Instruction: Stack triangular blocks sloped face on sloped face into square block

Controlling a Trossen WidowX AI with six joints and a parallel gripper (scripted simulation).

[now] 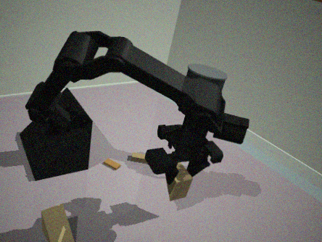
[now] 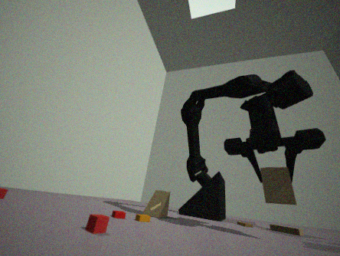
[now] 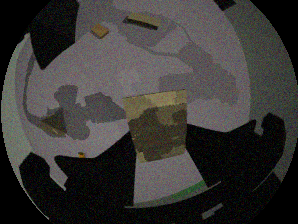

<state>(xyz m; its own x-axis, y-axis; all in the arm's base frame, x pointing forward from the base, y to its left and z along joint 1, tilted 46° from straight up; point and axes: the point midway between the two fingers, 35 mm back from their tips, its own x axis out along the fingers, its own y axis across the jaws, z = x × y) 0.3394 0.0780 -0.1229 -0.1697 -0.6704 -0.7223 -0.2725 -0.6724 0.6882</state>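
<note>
The orange block lies 5 cm ahead of my gripper tip, 26 cm to the right of it and 10 cm below it. The rest, counted from my gripper tip: flat tan piece (20 cm behind, 8 cm to the left, 10 cm below).
</note>
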